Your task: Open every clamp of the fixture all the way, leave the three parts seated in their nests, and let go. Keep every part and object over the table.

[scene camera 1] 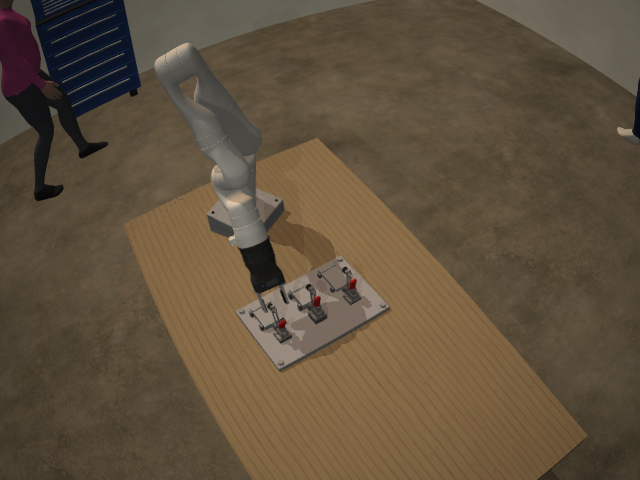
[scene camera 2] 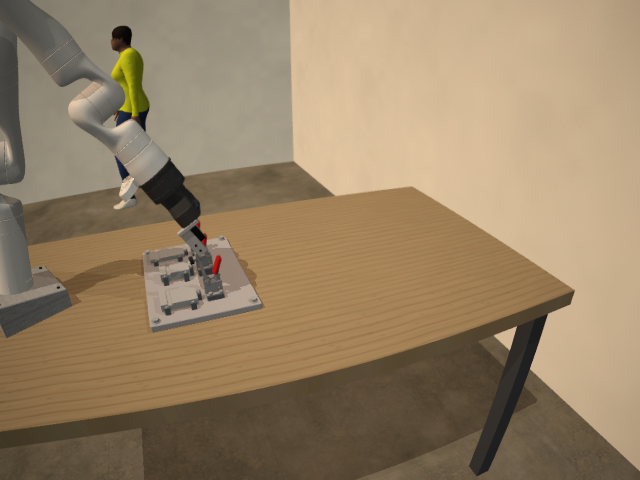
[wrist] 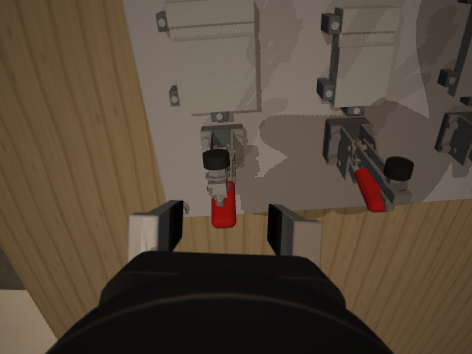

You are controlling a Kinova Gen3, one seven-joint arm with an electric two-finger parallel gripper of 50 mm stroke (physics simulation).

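Places are measured from the arm's base along level axes (x ahead, y left, z up), in centimetres.
Pixels of known places: gripper, between the fingertips: [scene camera 1: 276, 307] [scene camera 2: 202, 246] [wrist: 225, 220]; arm's base, origin of its link: [scene camera 2: 14, 286].
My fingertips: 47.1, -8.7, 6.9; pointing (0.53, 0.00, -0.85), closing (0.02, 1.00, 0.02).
For each thing: its top centre in the pictures, then the offset to it from my fingertips, as dx, dy, dz. "spot": a spot on its surface instead. Level surfaces: height alone.
- left clamp, a spot on its surface: [scene camera 2: 213, 287] [scene camera 1: 277, 332] spot: +0.9, -1.3, -9.0
- middle clamp, a spot on its surface: [scene camera 1: 317, 314] spot: +1.6, +9.9, -7.8
- right clamp, a spot on its surface: [scene camera 1: 352, 296] spot: +0.4, +20.9, -8.7
- left red handle, a spot on its surface: [wrist: 223, 218] spot: +2.4, -0.1, -3.0
- wooden table, height of its surface: dz -13.2
The fixture plate [scene camera 1: 294, 348] [scene camera 2: 235, 305] [wrist: 285, 192] lies on the table. Three flat pale parts, left [scene camera 1: 266, 316] [scene camera 2: 179, 298] [wrist: 215, 70], middle [scene camera 1: 305, 296] [scene camera 2: 176, 272] [wrist: 367, 72] and right [scene camera 1: 334, 277] [scene camera 2: 168, 255], lie in their nests. The left clamp [scene camera 1: 282, 335] [scene camera 2: 213, 287], middle clamp [scene camera 1: 317, 314] and right clamp [scene camera 1: 352, 296] have their arms raised off the parts. My gripper [scene camera 1: 274, 304] [scene camera 2: 200, 251] [wrist: 225, 220] is open and empty near the left clamp; in the wrist view the left red handle [wrist: 223, 218] shows between the fingers. In scene camera 2 the gripper partly hides the farther clamps.
The middle clamp's raised arm with its black tip [wrist: 398, 169] and red handle [wrist: 370, 190] stand beside the right finger in the wrist view. The robot's base block [scene camera 1: 219, 224] [scene camera 2: 36, 307] is behind the fixture. The wooden table [scene camera 1: 403, 382] [scene camera 2: 361, 268] carries both.
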